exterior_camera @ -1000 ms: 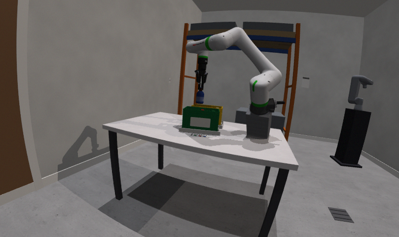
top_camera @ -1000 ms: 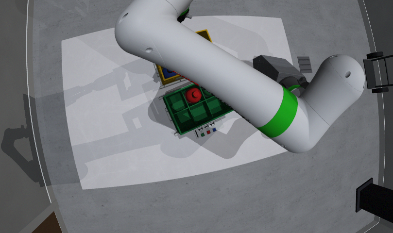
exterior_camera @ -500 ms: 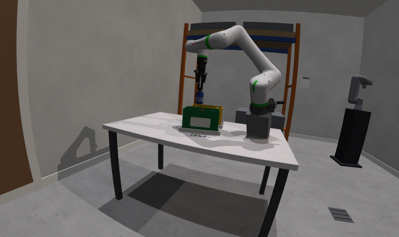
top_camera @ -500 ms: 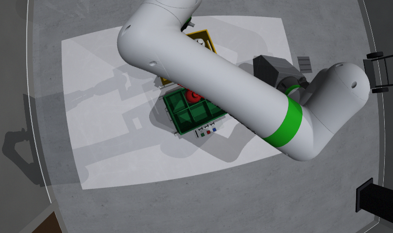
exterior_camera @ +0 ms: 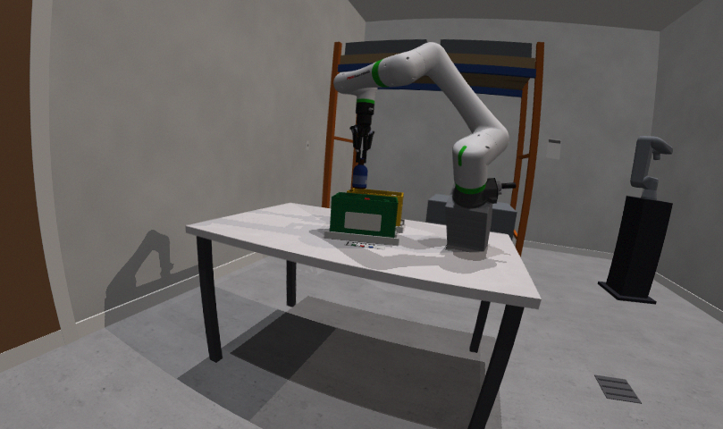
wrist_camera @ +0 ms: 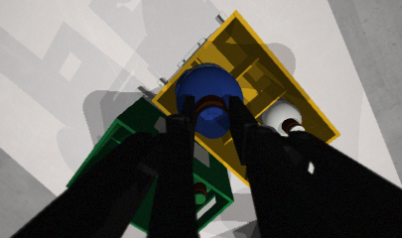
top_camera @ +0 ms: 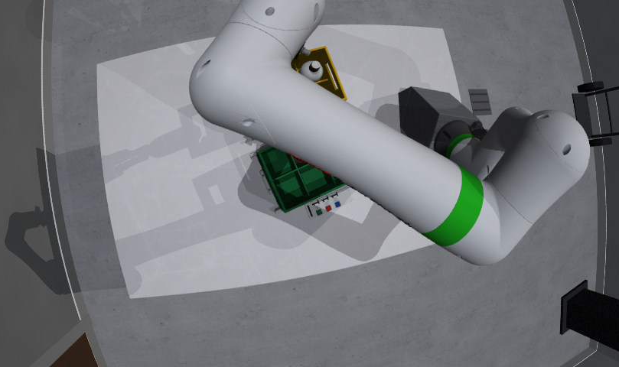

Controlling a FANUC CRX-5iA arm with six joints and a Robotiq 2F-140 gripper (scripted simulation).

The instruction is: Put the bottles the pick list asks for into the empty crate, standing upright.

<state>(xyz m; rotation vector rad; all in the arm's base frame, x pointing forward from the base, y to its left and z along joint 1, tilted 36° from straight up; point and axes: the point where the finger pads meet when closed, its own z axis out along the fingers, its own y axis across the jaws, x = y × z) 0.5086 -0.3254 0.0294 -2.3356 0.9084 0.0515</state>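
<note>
My hand is 8 cm above the blue-label bottle. Round my hand: yellow crate (9 cm behind, 2 cm to the right, 27 cm below); red bottle (9 cm behind, 18 cm to the left, 26 cm below); white bottle (17 cm behind, 7 cm to the right, 26 cm below).
</note>
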